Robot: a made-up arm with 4 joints.
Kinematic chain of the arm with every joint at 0, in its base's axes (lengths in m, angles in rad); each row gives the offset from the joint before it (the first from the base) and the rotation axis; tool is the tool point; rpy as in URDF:
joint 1: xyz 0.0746 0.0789 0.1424 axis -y
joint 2: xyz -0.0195 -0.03 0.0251 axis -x
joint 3: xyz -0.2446 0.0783 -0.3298 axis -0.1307 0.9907 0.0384
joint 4: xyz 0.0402 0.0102 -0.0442 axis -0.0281 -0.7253 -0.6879
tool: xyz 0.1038 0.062 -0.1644 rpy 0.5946 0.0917 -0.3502
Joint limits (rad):
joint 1: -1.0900..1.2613
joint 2: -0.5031..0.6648
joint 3: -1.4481..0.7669
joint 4: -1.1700..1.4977
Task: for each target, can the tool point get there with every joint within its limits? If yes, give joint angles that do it. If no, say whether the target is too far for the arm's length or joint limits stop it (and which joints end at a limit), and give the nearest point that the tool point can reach.
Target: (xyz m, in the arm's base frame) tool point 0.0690 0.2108 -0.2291
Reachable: yes | joints 0.0286 -0.0952 -0.4323 0.3321
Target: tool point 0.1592 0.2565 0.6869
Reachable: no: joint limits stop it (at a limit: joint 1, joint 2, joint 3) | nearest point -0.0437 0.1312 0.2209 | short by 0.523 m
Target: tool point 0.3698 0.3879 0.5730
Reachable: no: joint limits stop it (at a limit: joint 1, joint 2) | nearest point 0.2623 0.3174 0.0780 | short by 0.511 m
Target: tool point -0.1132 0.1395 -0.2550
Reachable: yes | joints -0.3423 0.1679 -0.5596 -0.1099
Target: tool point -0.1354 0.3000 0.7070
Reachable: no: joint limits stop it (at a limit: joint 1, joint 2, joint 3, joint 4) | nearest point -0.3958 0.3754 0.4145 | short by 0.399 m
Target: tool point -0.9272 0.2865 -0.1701
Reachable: no: too far | nearest point -0.5413 0.1976 -0.0497 | short by 0.414 m
